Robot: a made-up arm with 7 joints.
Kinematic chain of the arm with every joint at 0, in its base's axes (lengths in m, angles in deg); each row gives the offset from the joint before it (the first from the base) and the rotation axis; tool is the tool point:
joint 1: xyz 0 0.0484 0 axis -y
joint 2: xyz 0 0.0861 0 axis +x
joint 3: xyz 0 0 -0.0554 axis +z
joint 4: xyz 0 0 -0.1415 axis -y
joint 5: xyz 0 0 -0.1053 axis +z
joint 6: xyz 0 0 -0.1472 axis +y
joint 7: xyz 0 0 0 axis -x
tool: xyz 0 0 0
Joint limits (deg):
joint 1: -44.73..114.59
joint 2: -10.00..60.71
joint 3: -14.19..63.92
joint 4: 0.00..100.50
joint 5: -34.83..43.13
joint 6: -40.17..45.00
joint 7: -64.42..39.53
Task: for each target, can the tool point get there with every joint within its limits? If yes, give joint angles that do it. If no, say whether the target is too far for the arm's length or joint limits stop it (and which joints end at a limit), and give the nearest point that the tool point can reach.
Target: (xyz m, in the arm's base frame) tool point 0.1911 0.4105 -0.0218
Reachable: yes | joints 39.37 19.95 57.76 83.84 -26.52 1.36 -20.43
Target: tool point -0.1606 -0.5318 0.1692
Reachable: no: too far | nearest point 0.0253 0.0484 0.2763 | short by 0.619 m
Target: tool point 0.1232 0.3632 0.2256
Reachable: yes | joints 92.91 32.94 28.48 80.81 11.15 11.40 8.47
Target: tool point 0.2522 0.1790 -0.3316
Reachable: yes | joints 14.54 -2.22 20.25 42.77 -26.20 7.43 -0.53
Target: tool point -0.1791 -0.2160 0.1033
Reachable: no: joint limits stop it (at a limit: joint 1, joint 2, joint 3, joint 4) | nearest point 0.0253 0.0484 0.2763 | short by 0.376 m
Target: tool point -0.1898 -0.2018 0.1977
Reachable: no: joint limits stop it (at a limit: joint 1, joint 2, joint 3, joint 4) | nearest point 0.0253 0.0484 0.2763 | short by 0.339 m
